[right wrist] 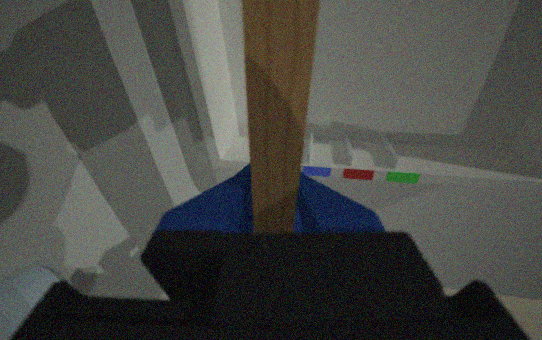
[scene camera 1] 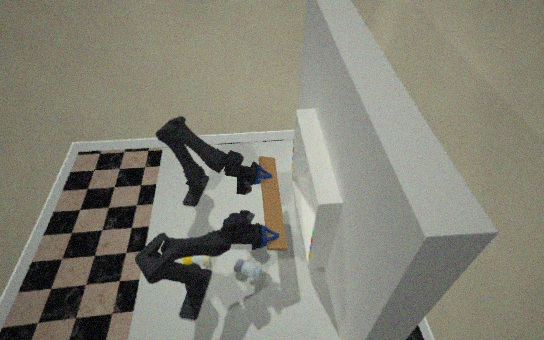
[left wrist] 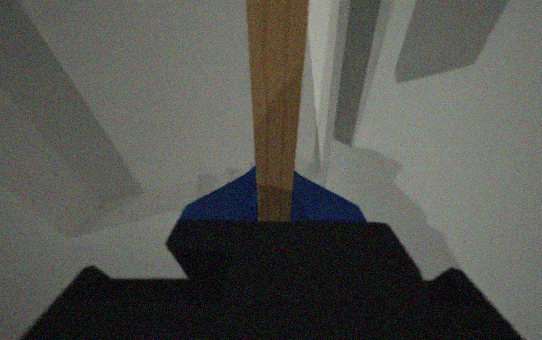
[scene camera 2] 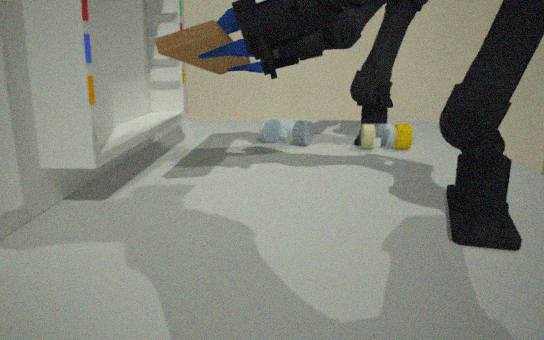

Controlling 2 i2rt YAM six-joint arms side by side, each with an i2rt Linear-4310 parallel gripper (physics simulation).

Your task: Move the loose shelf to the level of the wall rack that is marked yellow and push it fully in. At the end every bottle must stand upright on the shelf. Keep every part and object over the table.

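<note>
The brown loose shelf (scene camera 1: 273, 205) (scene camera 2: 192, 45) (left wrist: 277, 100) (right wrist: 276, 100) is held in the air in front of the white wall rack (scene camera 1: 320, 160) (scene camera 2: 60, 120), apart from it, with no bottle on it. My left gripper (scene camera 1: 264, 174) (left wrist: 271, 170) is shut on the shelf near its upper end in scene camera 1; my right gripper (scene camera 1: 270, 235) (right wrist: 270, 169) is shut on it near the lower end. The rack's lowest mark is yellow-orange (scene camera 2: 91, 90). A grey-capped bottle (scene camera 1: 248, 270) (scene camera 2: 287, 132) and a yellow-capped bottle (scene camera 1: 197, 261) (scene camera 2: 385, 136) lie on the table. The blue-capped bottle does not show.
A tall grey wall (scene camera 1: 390, 150) stands behind the rack. Blue (right wrist: 317, 171), red (right wrist: 358, 174) and green (right wrist: 403, 177) marks show on the rack's edge. A checkered strip (scene camera 1: 95, 220) lies at the left of scene camera 1. The lying bottles are near the right arm.
</note>
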